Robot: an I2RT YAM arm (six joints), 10 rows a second.
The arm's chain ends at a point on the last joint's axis. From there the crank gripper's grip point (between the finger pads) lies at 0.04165 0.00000 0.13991 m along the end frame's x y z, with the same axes.
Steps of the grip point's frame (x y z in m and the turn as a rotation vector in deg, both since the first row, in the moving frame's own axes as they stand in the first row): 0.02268 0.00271 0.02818 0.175 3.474 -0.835; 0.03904 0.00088 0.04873 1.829 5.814 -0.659; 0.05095 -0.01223 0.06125 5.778 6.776 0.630; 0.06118 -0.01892 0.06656 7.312 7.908 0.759
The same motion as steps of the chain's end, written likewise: 0.01429 0.00380 0.03096 0.175 3.474 -0.835; 0.02511 0.00583 0.05375 1.829 5.814 -0.659; 0.03469 0.00103 0.06782 5.778 6.776 0.630; 0.04226 -0.00221 0.07470 7.312 7.908 0.759
